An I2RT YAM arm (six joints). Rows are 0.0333 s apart.
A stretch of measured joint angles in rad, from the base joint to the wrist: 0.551, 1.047, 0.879, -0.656, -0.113, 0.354; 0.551, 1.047, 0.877, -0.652, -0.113, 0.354; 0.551, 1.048, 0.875, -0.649, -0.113, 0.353; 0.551, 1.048, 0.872, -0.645, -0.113, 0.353; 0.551, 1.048, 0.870, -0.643, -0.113, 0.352; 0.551, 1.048, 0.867, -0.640, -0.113, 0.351; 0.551, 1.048, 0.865, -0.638, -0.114, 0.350; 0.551, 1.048, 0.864, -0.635, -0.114, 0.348; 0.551, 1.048, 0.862, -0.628, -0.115, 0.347; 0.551, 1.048, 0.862, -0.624, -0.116, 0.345; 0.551, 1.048, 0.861, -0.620, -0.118, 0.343; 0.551, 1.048, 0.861, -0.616, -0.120, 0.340; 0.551, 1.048, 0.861, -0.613, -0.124, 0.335; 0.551, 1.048, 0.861, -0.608, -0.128, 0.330; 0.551, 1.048, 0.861, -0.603, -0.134, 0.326; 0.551, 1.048, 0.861, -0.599, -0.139, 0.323
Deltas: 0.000, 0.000, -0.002, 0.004, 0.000, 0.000; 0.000, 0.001, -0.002, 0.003, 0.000, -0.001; 0.000, 0.000, -0.003, 0.004, 0.000, 0.000; 0.000, 0.000, -0.002, 0.002, 0.000, -0.001; 0.000, 0.000, -0.003, 0.003, 0.000, -0.001; 0.000, 0.000, -0.002, 0.002, -0.001, -0.001; 0.000, 0.000, -0.001, 0.003, 0.000, -0.002; 0.000, 0.000, -0.002, 0.007, -0.001, -0.001; 0.000, 0.000, 0.000, 0.004, -0.001, -0.002; 0.000, 0.000, -0.001, 0.004, -0.002, -0.002; 0.000, 0.000, 0.000, 0.004, -0.002, -0.003; 0.000, 0.000, 0.000, 0.003, -0.004, -0.005; 0.000, 0.000, 0.000, 0.005, -0.004, -0.005; 0.000, 0.000, 0.000, 0.005, -0.006, -0.004; 0.000, 0.000, 0.000, 0.004, -0.005, -0.003
